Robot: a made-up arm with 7 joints.
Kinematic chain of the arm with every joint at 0, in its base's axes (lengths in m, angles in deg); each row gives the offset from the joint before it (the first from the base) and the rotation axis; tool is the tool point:
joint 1: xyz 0 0 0 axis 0 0.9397 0.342
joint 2: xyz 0 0 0 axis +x
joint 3: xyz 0 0 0 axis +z
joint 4: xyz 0.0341 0 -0.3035 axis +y
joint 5: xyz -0.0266 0 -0.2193 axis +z
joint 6: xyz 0 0 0 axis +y
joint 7: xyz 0 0 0 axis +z
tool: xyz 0 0 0
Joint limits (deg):
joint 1: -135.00..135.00
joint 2: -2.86..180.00
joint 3: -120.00..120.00
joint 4: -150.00..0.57
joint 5: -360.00..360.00
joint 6: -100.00..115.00
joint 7: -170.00..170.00
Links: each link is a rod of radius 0.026 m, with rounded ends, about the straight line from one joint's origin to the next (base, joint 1, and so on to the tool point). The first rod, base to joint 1, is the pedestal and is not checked.
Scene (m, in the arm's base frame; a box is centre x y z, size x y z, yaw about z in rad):
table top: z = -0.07
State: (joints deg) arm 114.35 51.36 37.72 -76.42 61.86 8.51 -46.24
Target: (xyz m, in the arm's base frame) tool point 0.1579 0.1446 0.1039
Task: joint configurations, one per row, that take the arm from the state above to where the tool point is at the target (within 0.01 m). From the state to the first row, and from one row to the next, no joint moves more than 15 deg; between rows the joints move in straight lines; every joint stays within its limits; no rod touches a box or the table.
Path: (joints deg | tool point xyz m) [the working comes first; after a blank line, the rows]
Joints at the target: 70.32 101.58 87.63 -142.61 61.86 8.51 -46.24
Straight joint move there: clear.

1: 105.54 61.40 47.70 -89.66 61.86 8.51 -46.24 | -0.1658 0.3827 0.0001
2: 96.74 71.45 57.68 -102.90 61.86 8.51 -46.24 | -0.0229 0.3775 -0.0051
3: 87.93 81.49 67.66 -116.14 61.86 8.51 -46.24 | 0.0904 0.3217 0.0223
4: 79.13 91.53 77.65 -129.37 61.86 8.51 -46.24 | 0.1520 0.2354 0.0656
5: 70.32 101.58 87.63 -142.61 61.86 8.51 -46.24 | 0.1579 0.1446 0.1039

